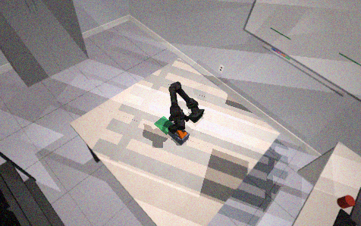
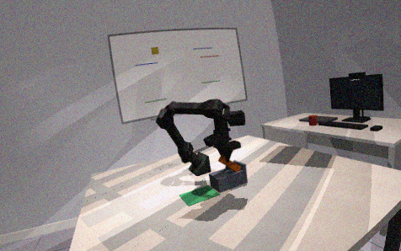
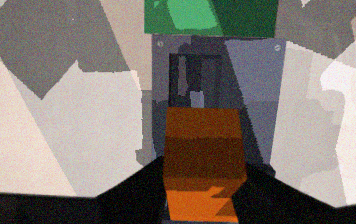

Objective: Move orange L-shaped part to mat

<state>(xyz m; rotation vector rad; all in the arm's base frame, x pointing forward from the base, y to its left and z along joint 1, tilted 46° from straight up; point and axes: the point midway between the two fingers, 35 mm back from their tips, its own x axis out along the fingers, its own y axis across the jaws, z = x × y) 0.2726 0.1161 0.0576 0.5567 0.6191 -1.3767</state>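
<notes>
Now: the green mat 14 cm to the right of my gripper tip and 14 cm below it. Round my gripper tip: orange L-shaped part (3 cm to the left, 3 cm below, 2 cm behind).
</notes>
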